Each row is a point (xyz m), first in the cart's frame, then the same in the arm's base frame.
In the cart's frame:
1: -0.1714 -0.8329 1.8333
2: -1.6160 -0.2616 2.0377
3: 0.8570 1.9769 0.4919
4: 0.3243 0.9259 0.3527
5: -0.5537 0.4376 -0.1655
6: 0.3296 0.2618 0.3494
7: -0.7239 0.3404 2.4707
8: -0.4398 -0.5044 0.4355
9: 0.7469 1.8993 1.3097
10: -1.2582 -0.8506 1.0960
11: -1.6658 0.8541 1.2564
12: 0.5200 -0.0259 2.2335
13: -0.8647 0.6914 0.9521
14: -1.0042 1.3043 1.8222
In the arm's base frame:
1: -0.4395 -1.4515 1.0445
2: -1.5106 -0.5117 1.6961
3: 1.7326 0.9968 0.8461
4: 0.8090 0.4240 0.3701
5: -0.1742 0.6084 -0.1563
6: 0.5317 -0.1107 0.0904
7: -0.4632 -0.5724 2.1911
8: -0.4930 -0.4609 -0.0277
9: 1.5710 0.6150 1.5638
10: -1.4038 -0.7089 0.5509
11: -1.0536 0.7520 1.4679
12: 0.5146 -1.2535 1.6275
13: -0.3874 0.4395 0.9997
14: -0.2840 0.6014 2.0557

